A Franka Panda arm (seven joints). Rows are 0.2 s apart.
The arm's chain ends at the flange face. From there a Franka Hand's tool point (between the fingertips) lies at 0.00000 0.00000 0.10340 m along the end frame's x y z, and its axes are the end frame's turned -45 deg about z.
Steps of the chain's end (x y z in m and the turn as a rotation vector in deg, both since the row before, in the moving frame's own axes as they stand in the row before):
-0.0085 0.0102 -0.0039 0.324 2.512 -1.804
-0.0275 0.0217 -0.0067 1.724 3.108 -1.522
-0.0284 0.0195 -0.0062 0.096 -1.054 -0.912
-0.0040 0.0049 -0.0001 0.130 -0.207 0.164
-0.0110 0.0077 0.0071 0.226 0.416 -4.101
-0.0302 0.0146 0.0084 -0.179 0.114 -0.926
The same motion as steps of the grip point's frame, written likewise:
-0.0096 0.0039 -0.0040 -1.547 2.005 -1.804
-0.0286 -0.0024 -0.0069 -0.979 3.417 -1.522
-0.0351 -0.0078 -0.0062 0.813 -0.677 -0.912
-0.0064 0.0002 -0.0001 0.238 -0.054 0.164
-0.0124 -0.0021 0.0071 -0.134 0.454 -4.101
-0.0318 -0.0107 0.0084 -0.207 -0.046 -0.926

